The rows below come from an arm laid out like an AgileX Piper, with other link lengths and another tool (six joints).
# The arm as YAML. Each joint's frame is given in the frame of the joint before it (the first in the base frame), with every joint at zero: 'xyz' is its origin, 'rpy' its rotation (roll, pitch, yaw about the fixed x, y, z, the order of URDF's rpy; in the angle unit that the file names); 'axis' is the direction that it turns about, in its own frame. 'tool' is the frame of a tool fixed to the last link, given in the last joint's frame.
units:
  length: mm
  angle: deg
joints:
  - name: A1
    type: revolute
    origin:
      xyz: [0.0, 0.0, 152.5]
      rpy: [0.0, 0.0, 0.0]
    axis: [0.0, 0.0, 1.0]
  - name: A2
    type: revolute
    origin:
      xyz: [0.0, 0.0, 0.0]
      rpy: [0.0, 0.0, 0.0]
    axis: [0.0, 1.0, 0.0]
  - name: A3
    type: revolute
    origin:
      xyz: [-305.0, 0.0, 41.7]
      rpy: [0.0, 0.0, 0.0]
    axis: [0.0, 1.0, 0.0]
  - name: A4
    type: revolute
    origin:
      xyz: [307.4, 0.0, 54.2]
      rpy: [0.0, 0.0, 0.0]
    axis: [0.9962, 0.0, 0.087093]
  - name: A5
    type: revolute
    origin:
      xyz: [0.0, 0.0, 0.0]
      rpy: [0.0, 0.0, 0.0]
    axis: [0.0, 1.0, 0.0]
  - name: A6
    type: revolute
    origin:
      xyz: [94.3, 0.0, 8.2]
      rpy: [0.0, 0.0, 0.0]
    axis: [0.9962, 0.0, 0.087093]
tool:
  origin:
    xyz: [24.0, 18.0, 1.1]
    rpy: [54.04, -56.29, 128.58]
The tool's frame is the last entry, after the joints.
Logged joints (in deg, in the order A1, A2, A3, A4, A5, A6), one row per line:
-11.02, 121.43, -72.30, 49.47, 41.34, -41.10
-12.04, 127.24, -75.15, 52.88, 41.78, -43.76
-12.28, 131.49, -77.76, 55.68, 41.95, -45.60
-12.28, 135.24, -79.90, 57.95, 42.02, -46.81
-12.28, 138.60, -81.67, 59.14, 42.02, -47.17
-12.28, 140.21, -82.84, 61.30, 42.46, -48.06
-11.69, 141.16, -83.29, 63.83, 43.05, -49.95
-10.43, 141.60, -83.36, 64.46, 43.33, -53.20
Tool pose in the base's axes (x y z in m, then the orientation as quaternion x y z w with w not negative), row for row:
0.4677, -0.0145, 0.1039, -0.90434, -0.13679, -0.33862, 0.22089
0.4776, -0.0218, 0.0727, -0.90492, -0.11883, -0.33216, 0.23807
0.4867, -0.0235, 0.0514, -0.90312, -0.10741, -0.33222, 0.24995
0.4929, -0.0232, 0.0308, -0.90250, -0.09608, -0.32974, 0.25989
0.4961, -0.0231, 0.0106, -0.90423, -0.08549, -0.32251, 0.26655
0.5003, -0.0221, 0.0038, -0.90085, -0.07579, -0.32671, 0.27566
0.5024, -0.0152, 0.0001, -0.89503, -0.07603, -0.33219, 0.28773
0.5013, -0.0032, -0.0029, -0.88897, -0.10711, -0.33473, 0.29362
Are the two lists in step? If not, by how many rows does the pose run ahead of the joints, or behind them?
They are in step.
